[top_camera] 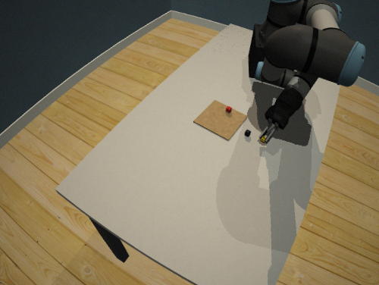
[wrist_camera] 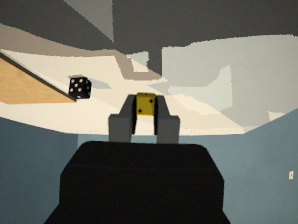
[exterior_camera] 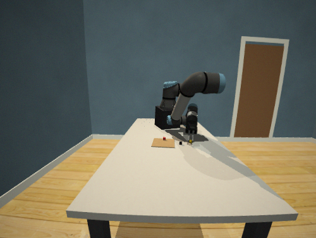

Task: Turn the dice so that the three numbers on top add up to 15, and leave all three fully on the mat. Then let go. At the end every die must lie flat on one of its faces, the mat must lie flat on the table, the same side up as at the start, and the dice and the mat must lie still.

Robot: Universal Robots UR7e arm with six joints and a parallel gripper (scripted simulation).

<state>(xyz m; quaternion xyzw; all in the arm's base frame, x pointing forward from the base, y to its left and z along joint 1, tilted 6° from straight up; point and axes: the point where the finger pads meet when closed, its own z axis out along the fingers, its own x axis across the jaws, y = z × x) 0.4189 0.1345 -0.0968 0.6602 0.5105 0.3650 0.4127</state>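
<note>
Now: hand 1 cm short of the yellow die and 1 cm above it. From my hand the other things lie so: black die 6 cm to the right, 2 cm below; then red die 17 cm to the right, 6 cm behind, 2 cm below; then brown mat 17 cm to the right, 3 cm below, 1 cm behind.
</note>
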